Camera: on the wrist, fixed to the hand. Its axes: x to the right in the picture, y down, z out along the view.
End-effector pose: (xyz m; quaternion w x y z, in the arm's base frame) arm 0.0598 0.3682 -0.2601 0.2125 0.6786 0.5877 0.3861
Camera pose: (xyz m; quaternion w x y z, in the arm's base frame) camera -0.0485 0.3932 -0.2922 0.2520 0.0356 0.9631 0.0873
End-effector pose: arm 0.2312 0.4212 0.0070 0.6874 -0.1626 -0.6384 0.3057
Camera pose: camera 0.3106 0.3656 0.0701 0.7738 0.4208 -0.4300 -0.1982
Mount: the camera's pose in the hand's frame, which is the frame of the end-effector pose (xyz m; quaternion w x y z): 0.0140 -0.0979 -0.0600 0.6774 0.1571 0.1020 -0.7114
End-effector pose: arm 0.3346 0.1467 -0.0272 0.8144 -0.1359 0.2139 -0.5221
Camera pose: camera 0.2327 0.0932 -0.0389 0.1798 -0.0630 0.0493 -0.9804
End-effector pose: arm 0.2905 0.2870 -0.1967 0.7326 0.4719 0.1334 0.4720
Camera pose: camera 0.3147 0.3217 -0.3044 0.7443 0.2917 0.5749 -0.1743
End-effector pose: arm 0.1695 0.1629 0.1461 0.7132 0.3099 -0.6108 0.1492
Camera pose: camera 0.2771 0.1233 0.1305 0.6029 0.7412 -0.0971 -0.2787
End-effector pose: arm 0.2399 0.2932 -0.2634 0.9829 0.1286 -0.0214 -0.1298
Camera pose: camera 0.2335 0.2130 -0.3465 0.5555 0.2700 0.1569 -0.7707
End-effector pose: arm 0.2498 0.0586 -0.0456 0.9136 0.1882 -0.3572 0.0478
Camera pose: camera 0.3200 -0.0099 -0.1070 0.6597 0.5202 -0.0074 -0.5422
